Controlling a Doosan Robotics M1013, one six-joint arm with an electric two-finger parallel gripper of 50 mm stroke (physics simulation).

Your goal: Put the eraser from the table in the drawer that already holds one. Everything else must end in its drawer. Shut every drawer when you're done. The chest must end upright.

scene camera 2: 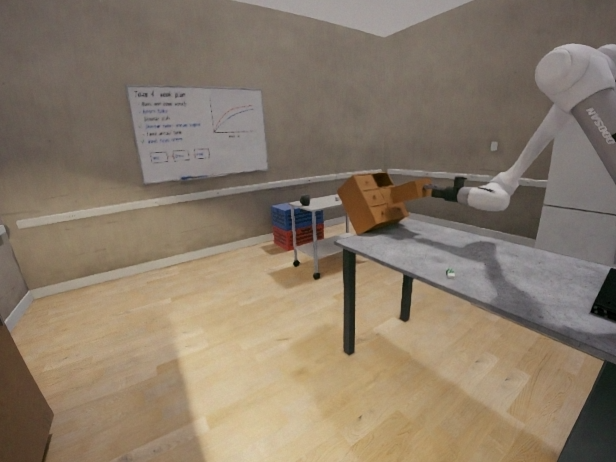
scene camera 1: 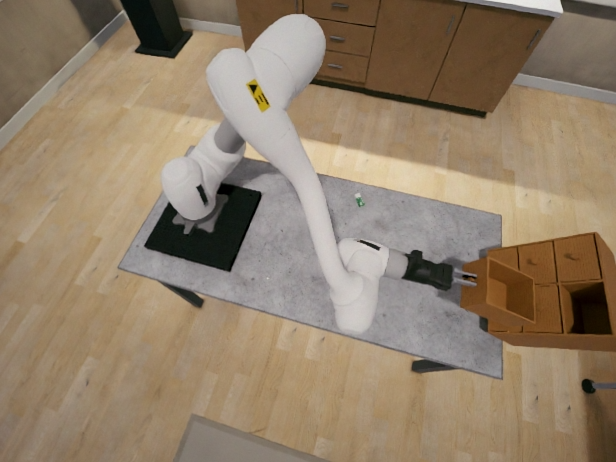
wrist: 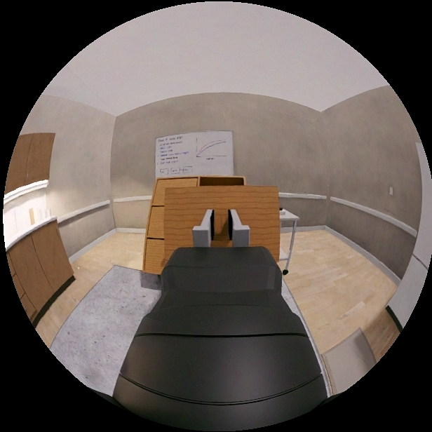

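Note:
The wooden chest [scene camera 1: 555,342] [scene camera 2: 357,207] [wrist: 154,220] is tilted backward at the table's end, its front turned partly upward. A wooden drawer [scene camera 1: 474,296] [scene camera 2: 411,190] [wrist: 187,215] is in front of it, with its open box facing up in scene camera 1; no object shows in the visible part of its inside. An empty-looking upper slot [scene camera 1: 590,311] shows behind it. My gripper [scene camera 1: 472,280] [scene camera 2: 428,188] [wrist: 221,218] is shut on the drawer's knob, which the fingers hide. The green-and-white eraser [scene camera 1: 359,200] [scene camera 2: 450,273] lies on the table, away from the gripper.
The grey table [scene camera 1: 280,240] [scene camera 2: 425,260] carries the arm's black base plate [scene camera 1: 200,250] at its other end. A white trolley [scene camera 2: 314,230] stands beyond the chest, near blue and red crates [scene camera 2: 282,220]. Wooden cabinets [scene camera 1: 400,50] stand along one wall.

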